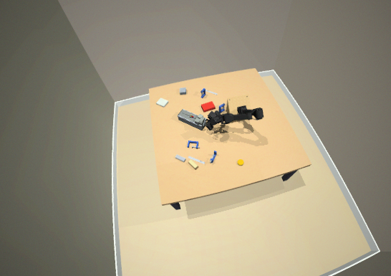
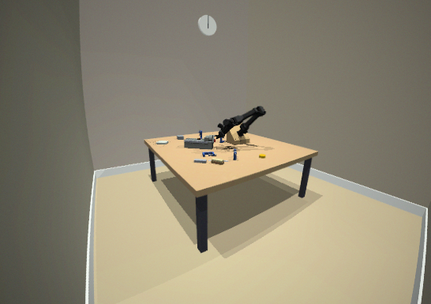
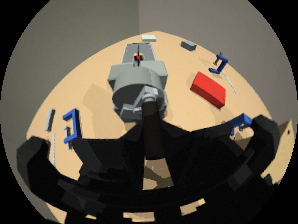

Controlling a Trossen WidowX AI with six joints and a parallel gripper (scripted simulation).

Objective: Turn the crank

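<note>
The dark crank handle is 30 mm above my gripper tip, 10 mm to the left of it and 10 mm behind it. The rest, counted from my gripper tip: red pointer (120 mm ahead, 90 mm to the right, 10 mm below); then tan block (330 mm to the left, 210 mm ahead, 70 mm below); then yellow disc (420 mm to the left, 170 mm behind, 80 mm below).
</note>
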